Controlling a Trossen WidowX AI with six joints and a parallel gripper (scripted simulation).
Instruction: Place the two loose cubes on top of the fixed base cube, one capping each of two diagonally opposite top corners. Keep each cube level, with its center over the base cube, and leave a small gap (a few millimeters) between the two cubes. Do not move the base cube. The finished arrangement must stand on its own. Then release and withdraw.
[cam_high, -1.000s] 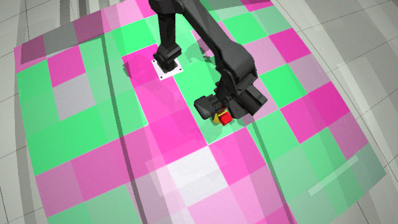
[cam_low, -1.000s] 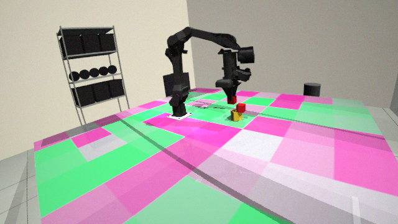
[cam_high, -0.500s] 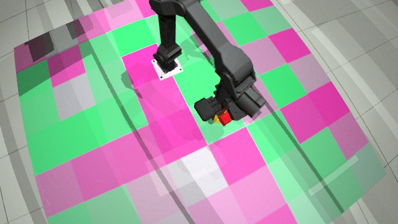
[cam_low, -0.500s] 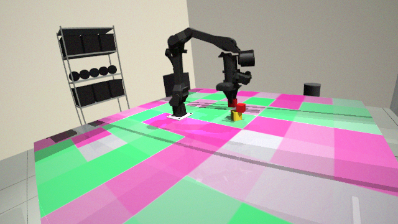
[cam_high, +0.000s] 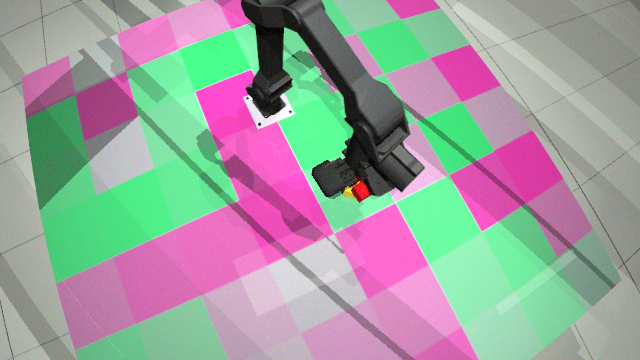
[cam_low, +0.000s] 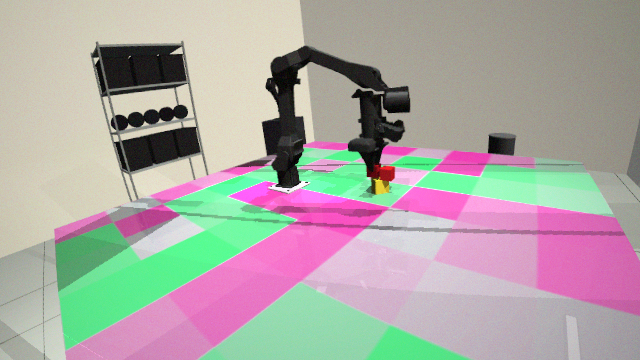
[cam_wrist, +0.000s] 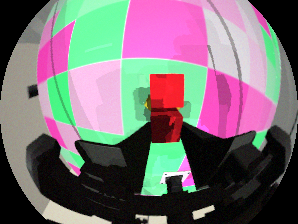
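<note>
Now: gripper tip 4 cm short of the red cube and 1 cm above it. Also, from my gripper tip: yellow cube: 2 cm ahead, 4 cm below.
</note>
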